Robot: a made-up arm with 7 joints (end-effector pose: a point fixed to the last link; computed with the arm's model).
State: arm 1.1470 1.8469 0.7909 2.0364 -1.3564 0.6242 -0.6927
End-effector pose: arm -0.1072 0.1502 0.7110 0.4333 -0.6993 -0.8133
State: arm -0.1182 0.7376 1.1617 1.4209 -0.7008 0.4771 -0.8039
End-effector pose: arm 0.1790 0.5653 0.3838 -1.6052 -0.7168 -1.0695
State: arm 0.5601 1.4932 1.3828 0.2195 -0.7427 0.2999 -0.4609
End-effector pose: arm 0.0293 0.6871 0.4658 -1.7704 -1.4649 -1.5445
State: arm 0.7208 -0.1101 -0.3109 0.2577 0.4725 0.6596 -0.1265
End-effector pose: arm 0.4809 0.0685 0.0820 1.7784 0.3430 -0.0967
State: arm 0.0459 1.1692 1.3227 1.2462 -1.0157 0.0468 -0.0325
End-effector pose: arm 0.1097 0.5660 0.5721 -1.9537 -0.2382 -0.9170
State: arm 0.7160 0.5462 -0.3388 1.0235 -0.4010 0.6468 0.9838
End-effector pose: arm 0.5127 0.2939 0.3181 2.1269 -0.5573 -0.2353
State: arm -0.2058 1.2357 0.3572 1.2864 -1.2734 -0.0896 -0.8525
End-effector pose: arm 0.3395 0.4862 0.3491 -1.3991 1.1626 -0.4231
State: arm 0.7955 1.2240 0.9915 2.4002 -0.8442 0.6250 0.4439
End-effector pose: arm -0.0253 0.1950 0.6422 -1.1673 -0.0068 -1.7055
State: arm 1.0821 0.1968 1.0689 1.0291 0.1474 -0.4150 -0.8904
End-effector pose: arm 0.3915 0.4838 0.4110 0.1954 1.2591 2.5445
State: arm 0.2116 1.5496 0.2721 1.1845 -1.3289 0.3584 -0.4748
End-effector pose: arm 0.3177 0.4868 0.5642 -1.2680 0.3083 -0.1756
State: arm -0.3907 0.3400 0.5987 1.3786 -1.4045 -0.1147 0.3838
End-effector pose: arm 0.2174 0.4432 0.1032 2.9471 -0.7921 -0.6842
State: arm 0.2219 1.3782 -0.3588 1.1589 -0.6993 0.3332 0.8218
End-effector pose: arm 0.3818 0.4700 0.3211 -2.8256 0.3721 1.0600
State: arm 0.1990 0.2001 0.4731 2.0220 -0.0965 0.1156 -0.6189
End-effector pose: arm 0.3188 0.3039 0.4042 1.6180 -0.0558 2.4909
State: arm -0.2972 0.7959 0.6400 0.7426 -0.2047 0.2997 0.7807
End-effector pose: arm 0.1669 0.5951 0.1296 2.1605 0.4144 0.0092
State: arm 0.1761 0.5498 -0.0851 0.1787 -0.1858 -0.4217 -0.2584
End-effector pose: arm 0.2118 0.4340 -0.0367 2.6594 -0.1321 0.4471
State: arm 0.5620 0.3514 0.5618 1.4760 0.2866 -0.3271 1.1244
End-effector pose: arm 0.3747 0.4205 0.4356 1.2494 -1.6865 1.3006
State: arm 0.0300 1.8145 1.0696 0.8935 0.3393 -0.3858 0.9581
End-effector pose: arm 0.1694 0.4762 0.7536 -2.3611 1.4837 -1.0277
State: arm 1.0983 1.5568 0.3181 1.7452 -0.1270 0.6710 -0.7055
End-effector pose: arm 0.0872 0.3023 0.7544 -0.8767 -0.2127 -1.9840
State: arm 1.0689 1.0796 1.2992 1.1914 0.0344 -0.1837 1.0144
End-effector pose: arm -0.0384 0.5925 0.5631 -1.4989 1.0259 -2.4159
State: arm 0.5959 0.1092 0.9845 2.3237 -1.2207 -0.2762 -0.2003
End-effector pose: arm 0.1405 0.3676 0.4948 -1.3123 0.0915 -1.5842
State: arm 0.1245 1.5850 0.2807 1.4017 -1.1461 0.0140 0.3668
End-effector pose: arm 0.3503 0.4068 0.5589 -1.9239 0.5954 0.3031
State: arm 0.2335 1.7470 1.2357 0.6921 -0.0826 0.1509 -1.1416
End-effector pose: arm 0.0661 0.5591 0.7136 -0.5966 -0.8026 -1.8113
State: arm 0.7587 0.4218 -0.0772 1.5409 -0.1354 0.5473 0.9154
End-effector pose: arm 0.4451 0.2401 0.4990 1.7287 -1.2092 0.4632
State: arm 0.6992 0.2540 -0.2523 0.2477 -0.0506 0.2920 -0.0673
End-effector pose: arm 0.4642 0.2744 0.0771 2.3395 0.0520 0.2785
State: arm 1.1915 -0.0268 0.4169 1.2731 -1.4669 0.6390 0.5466
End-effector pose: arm 0.4430 0.3145 0.5814 2.5296 -0.2171 1.2026
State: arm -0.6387 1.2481 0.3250 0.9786 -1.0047 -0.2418 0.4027
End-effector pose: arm 0.2451 0.5552 0.2020 -2.4173 0.9408 1.4291
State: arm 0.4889 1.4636 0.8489 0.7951 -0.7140 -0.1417 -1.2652
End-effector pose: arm 0.1280 0.6102 0.6109 -0.7511 -0.2648 -1.3495
